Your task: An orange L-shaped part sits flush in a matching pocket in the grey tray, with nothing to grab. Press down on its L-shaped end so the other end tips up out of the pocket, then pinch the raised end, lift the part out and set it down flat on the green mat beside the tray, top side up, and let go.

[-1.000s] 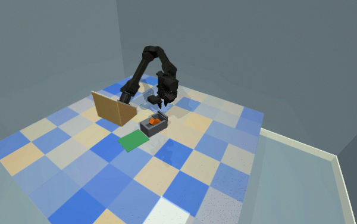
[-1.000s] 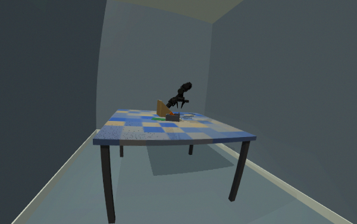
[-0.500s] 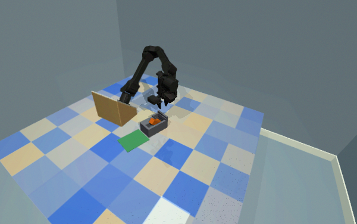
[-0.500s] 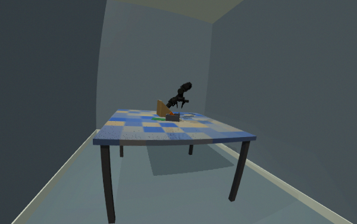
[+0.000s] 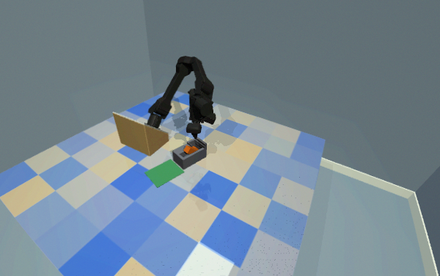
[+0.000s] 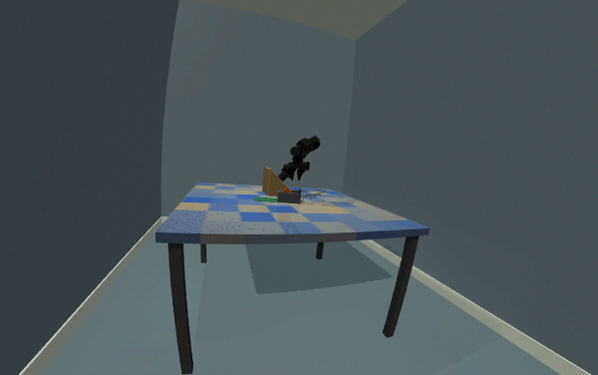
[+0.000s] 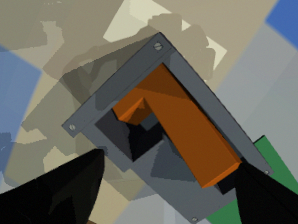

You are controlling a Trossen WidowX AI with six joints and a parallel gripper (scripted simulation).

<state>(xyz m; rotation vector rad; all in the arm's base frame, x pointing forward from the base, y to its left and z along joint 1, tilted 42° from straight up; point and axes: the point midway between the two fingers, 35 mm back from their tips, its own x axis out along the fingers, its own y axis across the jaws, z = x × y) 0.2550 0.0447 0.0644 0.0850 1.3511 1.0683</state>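
Right now the orange L-shaped part is 20 mm behind my gripper tip, 10 mm to the right of it and 100 mm below it. The rest, counted from my gripper tip: green mat: 40 mm behind, 180 mm to the right, 160 mm below.
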